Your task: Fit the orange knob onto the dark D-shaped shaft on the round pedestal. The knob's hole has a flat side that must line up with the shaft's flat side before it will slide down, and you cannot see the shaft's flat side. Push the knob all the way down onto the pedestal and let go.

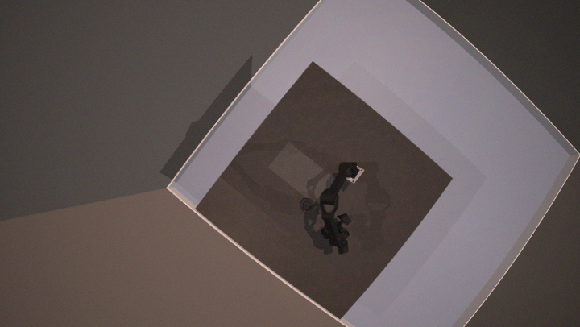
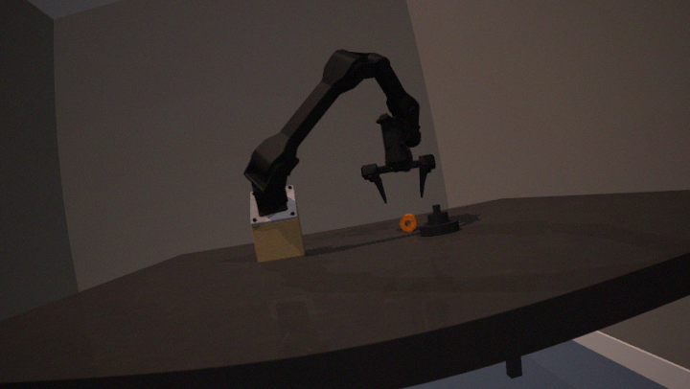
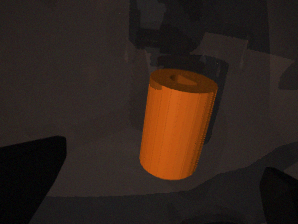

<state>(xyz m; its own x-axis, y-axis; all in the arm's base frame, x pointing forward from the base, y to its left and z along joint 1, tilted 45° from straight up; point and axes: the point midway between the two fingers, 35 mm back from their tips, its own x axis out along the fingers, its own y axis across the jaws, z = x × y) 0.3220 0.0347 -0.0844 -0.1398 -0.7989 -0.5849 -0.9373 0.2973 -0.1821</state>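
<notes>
Right now my gripper tip is 1 cm to the left of the orange knob and 6 cm above it. Round my gripper tip: round pedestal: 1 cm ahead, 18 cm to the right, 5 cm below.
</notes>
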